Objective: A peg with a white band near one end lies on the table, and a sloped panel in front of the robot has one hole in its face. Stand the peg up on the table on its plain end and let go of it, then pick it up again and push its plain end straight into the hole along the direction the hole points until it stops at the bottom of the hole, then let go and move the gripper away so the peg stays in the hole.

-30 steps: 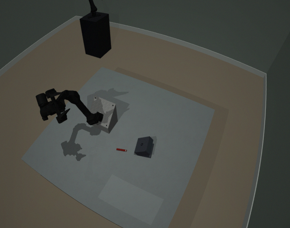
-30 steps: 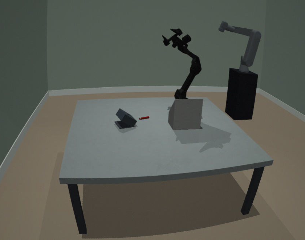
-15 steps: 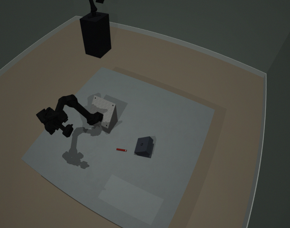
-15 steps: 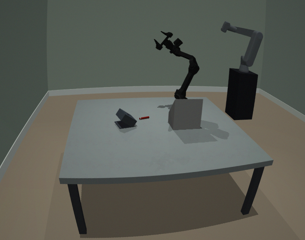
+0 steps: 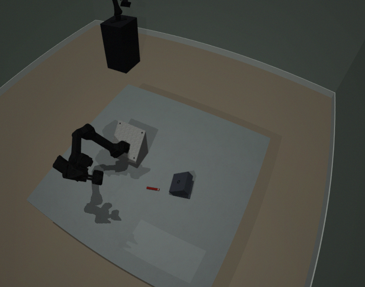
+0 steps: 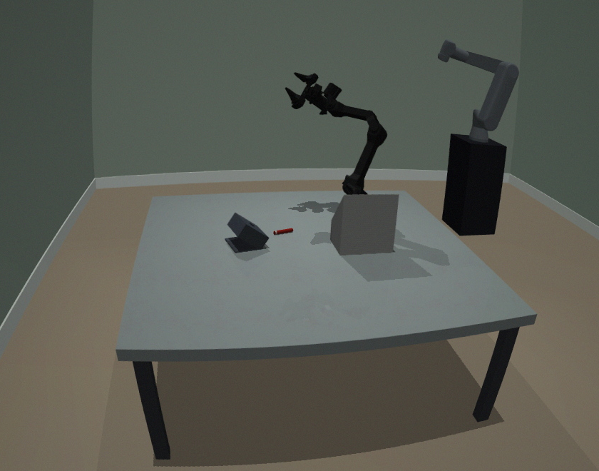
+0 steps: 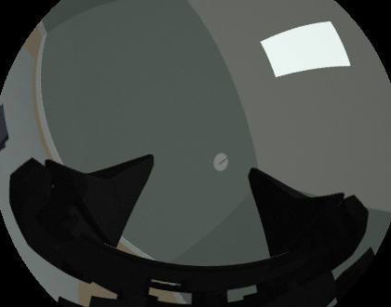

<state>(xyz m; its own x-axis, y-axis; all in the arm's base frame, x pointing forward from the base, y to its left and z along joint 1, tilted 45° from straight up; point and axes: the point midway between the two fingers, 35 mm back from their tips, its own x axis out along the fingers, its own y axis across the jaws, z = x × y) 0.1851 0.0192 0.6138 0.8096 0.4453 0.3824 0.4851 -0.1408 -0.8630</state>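
Right now the red peg is 580 mm below my gripper tip, 310 mm to the left of it and 70 mm ahead of it. Round my gripper tip: sloped panel (530 mm below, 390 mm to the left, 200 mm ahead).
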